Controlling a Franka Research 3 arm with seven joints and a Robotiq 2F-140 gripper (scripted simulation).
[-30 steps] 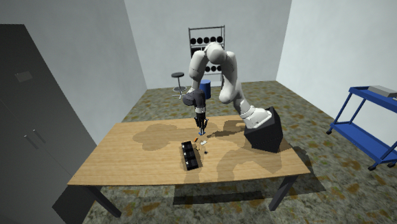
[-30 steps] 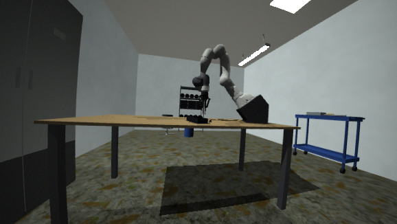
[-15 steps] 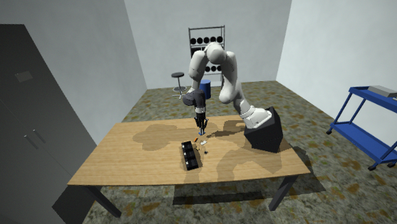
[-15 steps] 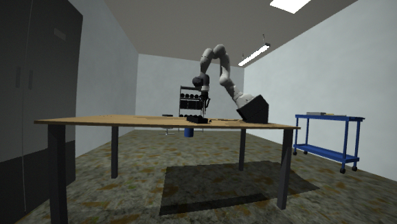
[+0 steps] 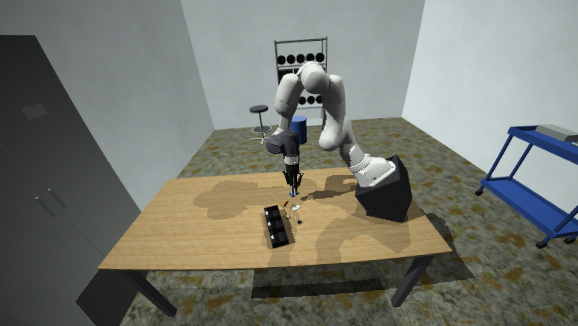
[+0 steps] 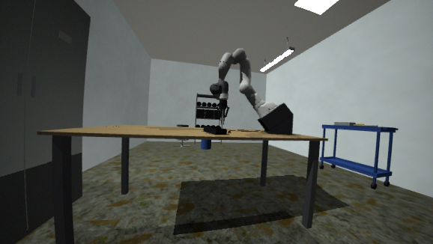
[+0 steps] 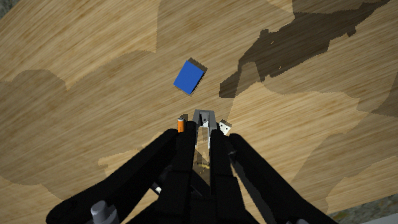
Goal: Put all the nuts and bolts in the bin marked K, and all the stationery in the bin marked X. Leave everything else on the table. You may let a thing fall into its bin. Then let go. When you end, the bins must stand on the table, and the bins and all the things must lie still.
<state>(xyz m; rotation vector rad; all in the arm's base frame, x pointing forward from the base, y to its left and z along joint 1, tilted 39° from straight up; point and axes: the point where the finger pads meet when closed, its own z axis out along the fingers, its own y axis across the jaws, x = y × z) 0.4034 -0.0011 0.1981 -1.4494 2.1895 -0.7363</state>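
Right now my hand is 20 cm to the right of the black bin row, 11 cm short of it and 7 cm above it. The rest, counted from my hand: grey piece (3 cm below); then orange cylinder (9 cm below, 6 cm ahead, 2 cm to the left); then white domino (9 cm below, 6 cm to the left, 1 cm behind).
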